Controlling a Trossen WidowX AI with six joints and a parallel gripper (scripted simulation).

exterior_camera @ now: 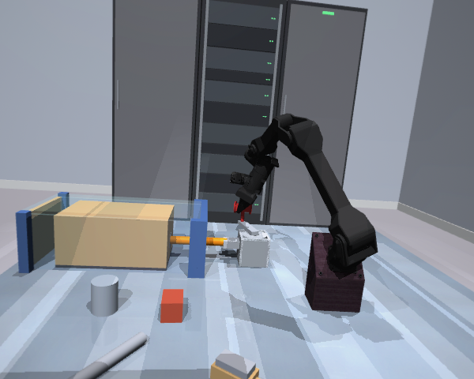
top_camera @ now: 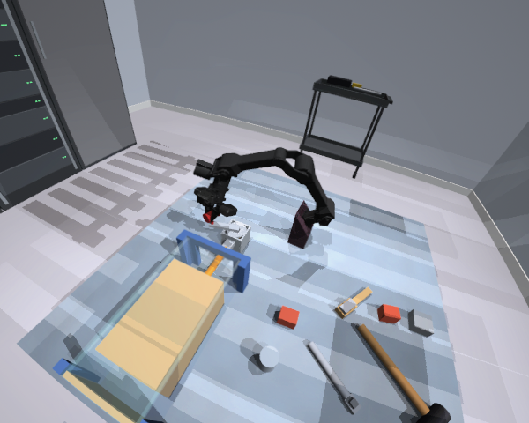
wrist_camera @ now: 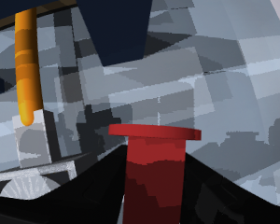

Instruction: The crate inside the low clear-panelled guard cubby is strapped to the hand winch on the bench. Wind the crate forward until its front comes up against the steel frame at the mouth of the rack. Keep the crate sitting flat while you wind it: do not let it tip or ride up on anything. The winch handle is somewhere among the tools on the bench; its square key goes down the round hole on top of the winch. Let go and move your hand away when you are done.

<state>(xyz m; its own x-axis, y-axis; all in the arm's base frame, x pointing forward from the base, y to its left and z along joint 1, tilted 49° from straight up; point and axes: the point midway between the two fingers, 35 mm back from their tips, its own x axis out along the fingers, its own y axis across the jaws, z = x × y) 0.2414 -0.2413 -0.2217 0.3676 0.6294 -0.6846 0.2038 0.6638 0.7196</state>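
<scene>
Right now the crank handle is 3 cm behind my gripper tip, 4 cm to the left of it and 3 cm below it. From my gripper tip the other things lie so: red knob: 2 cm behind; grey winch: 7 cm behind, 9 cm to the left, 10 cm below; frame: 11 cm ahead, 11 cm to the left, 3 cm below.
</scene>
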